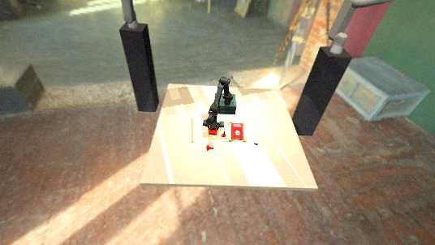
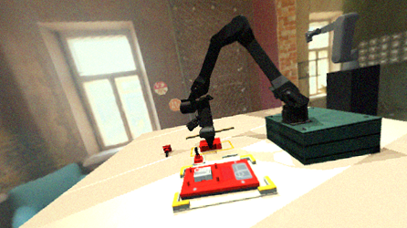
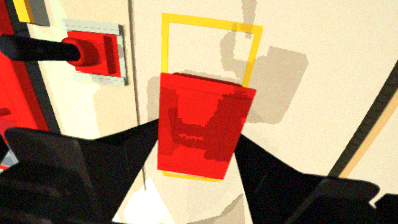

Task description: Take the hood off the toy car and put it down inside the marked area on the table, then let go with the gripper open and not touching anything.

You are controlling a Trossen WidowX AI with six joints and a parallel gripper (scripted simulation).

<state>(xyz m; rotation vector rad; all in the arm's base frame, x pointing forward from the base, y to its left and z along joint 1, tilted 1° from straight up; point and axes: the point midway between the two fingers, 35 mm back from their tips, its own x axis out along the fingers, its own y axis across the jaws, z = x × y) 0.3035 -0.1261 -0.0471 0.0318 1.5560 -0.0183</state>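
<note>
Now: the red hood right at my gripper tip. Round my gripper tip: long wooden stick (10 mm behind, 190 mm to the right, 10 mm below); white wheel (120 mm ahead, 380 mm to the left, 10 mm below).
</note>
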